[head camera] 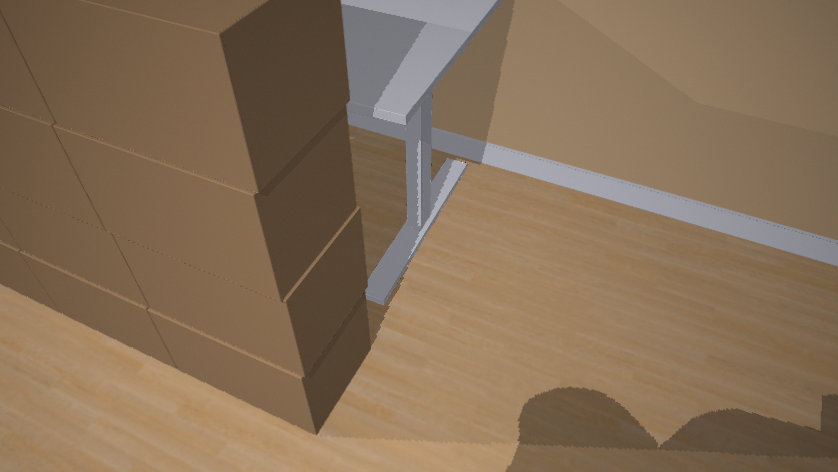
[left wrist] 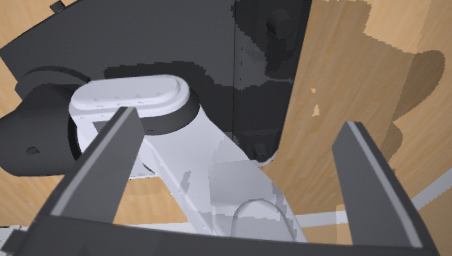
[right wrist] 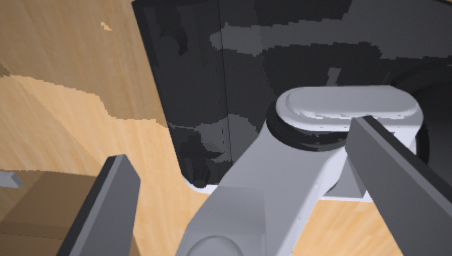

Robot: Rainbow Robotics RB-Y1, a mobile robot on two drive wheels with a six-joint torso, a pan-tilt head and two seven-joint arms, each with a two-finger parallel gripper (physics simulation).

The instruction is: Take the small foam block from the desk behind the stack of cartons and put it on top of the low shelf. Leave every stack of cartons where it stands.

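Places are measured from the robot's base along level axes (x left, y back, z up), in metres.
Pixels of known places: left gripper, fingertip midpoint: (left wrist: 237, 127); right gripper, fingertip midpoint: (right wrist: 239, 150).
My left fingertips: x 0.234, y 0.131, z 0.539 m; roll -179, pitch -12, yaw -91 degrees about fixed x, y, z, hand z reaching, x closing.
Behind a point stands the place of what it marks.
A tall stack of brown cartons (head camera: 175, 158) (right wrist: 50, 200) fills the left of the head view and also shows at the lower left of the right wrist view. The light grey desk (head camera: 419, 64) {x 0.401, y -1.071, z 0.721 m} stands behind it; its right end and one leg show past the stack's right edge, and the cartons hide the rest. The small foam block and the low shelf do not show in these views. My left gripper (left wrist: 237, 127) {x 0.234, y 0.131, z 0.539 m} is open and empty, beside my own base. My right gripper (right wrist: 239, 150) {x -0.240, y 0.131, z 0.538 m} is open and empty on the other side. Neither gripper is at the desk.
A tan wall (head camera: 645, 76) {x -0.138, y -1.599, z 0.484 m} with a white skirting board (head camera: 615, 190) {x -0.147, y -1.585, z 0.048 m} runs behind the desk and to the right. Wooden floor (head camera: 557, 281) {x -0.017, y -1.156, z 0.001 m} lies right of the stack and the desk's foot. My dark base (left wrist: 175, 40) {x 0.135, y 0.195, z 0.169 m} (right wrist: 190, 90) {x -0.062, y 0.004, z 0.191 m} shows in both wrist views.
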